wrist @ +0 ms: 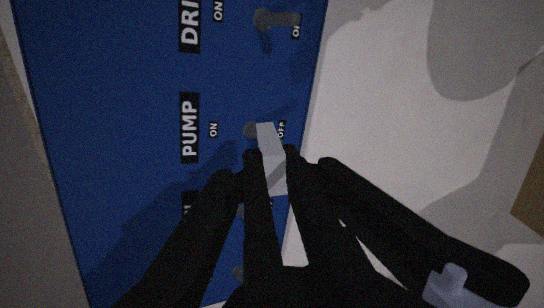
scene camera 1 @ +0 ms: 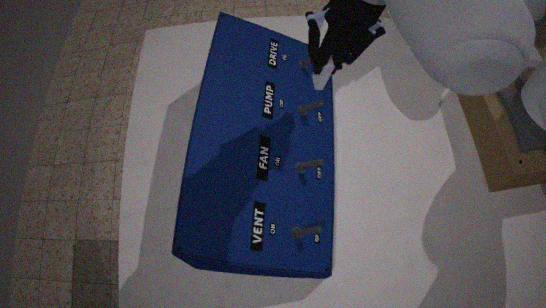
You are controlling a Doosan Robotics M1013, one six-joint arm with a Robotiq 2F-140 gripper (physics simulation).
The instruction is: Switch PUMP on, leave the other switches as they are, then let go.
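Seen in the pictures: gripper, between the fingertips: (wrist: 265, 138) (scene camera 1: 317, 83); arm's base, origin of its link: (scene camera 1: 533, 120).
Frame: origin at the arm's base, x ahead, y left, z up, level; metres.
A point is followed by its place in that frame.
Note:
A blue switch panel (scene camera 1: 220, 90) @[x 0.742, y -0.018, z 0.057 m] (wrist: 100, 75) @[x 0.721, y -0.082, z 0.050 m] carries four grey levers. The PUMP lever (scene camera 1: 311, 107) @[x 0.576, y -0.012, z 0.006 m] leans to its OFF label; in the wrist view its round base (wrist: 250, 130) @[x 0.591, y -0.021, z -0.003 m] shows and the rest is behind the fingertips. The DRIVE lever (scene camera 1: 304, 65) @[x 0.577, y -0.132, z -0.005 m] (wrist: 278, 19) @[x 0.564, y -0.135, z 0.011 m], the FAN lever (scene camera 1: 310, 165) @[x 0.587, y 0.107, z 0.007 m] and the VENT lever (scene camera 1: 307, 231) @[x 0.599, y 0.224, z 0.009 m] also lean to the OFF side. My gripper (scene camera 1: 322, 80) @[x 0.569, y -0.033, z 0.056 m] (wrist: 265, 138) @[x 0.569, y -0.033, z 0.056 m] is shut and empty. In the scene view its pale tips are between the DRIVE and PUMP levers, near the panel's right edge. Whether they touch anything cannot be told.
The panel stands on a pale surface (scene camera 1: 380, 150) @[x 0.410, y 0.025, z -0.108 m] (wrist: 390, 65) @[x 0.404, y -0.098, z -0.108 m]. The white robot arm (scene camera 1: 450, 45) @[x 0.542, y 0.205, z 0.418 m] is at the upper right. A brown wooden piece (scene camera 1: 480, 150) @[x 0.133, y 0.036, z -0.093 m] is at the right. Tiled floor (scene camera 1: 75, 150) shows at the left. The gripper's shadow falls across the panel.

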